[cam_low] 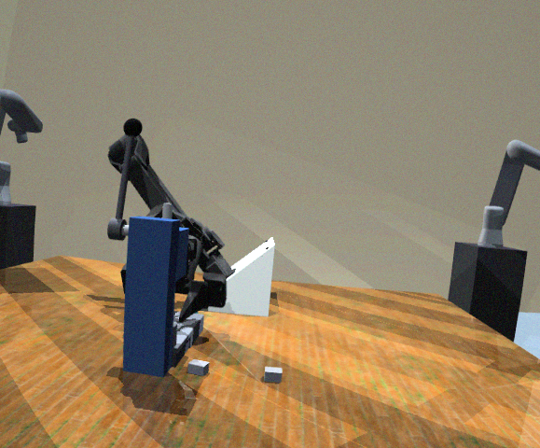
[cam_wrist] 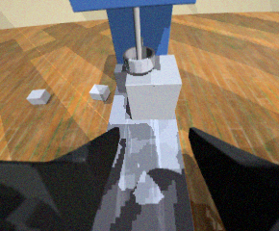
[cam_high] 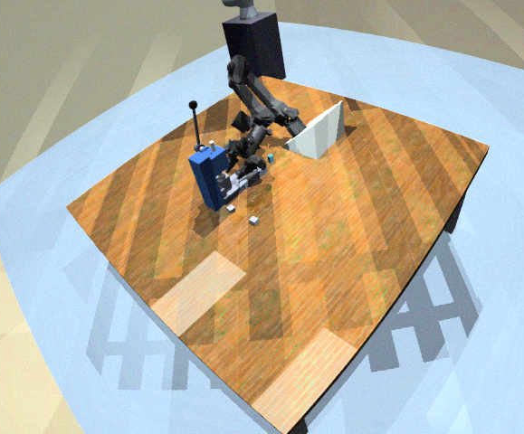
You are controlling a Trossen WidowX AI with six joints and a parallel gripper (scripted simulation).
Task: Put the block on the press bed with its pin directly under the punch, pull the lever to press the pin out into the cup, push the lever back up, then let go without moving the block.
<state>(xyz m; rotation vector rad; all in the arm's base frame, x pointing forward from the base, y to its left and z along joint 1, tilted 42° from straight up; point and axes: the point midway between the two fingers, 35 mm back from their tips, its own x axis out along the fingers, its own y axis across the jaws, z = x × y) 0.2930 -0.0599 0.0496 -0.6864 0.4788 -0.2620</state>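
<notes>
The punch is 100 mm above my gripper tip, 50 mm ahead of it and 10 mm to the left of it. Round my gripper tip: teal cube: 180 mm behind, 30 mm to the left, 30 mm below; then lever: 220 mm above, 50 mm to the right, 40 mm ahead.
</notes>
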